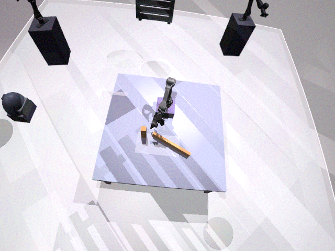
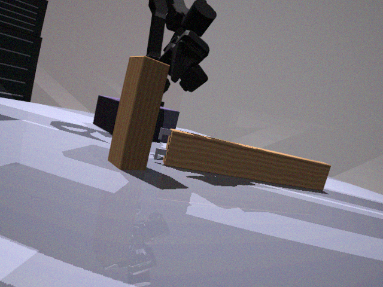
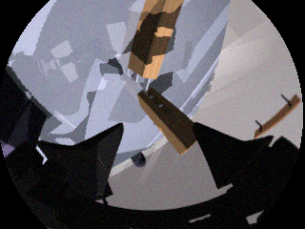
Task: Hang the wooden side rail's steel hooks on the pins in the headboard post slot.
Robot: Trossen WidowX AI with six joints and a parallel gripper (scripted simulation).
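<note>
My gripper tip is 4 cm short of the wooden headboard post, 8 cm to the left of it and 5 cm above it.
</note>
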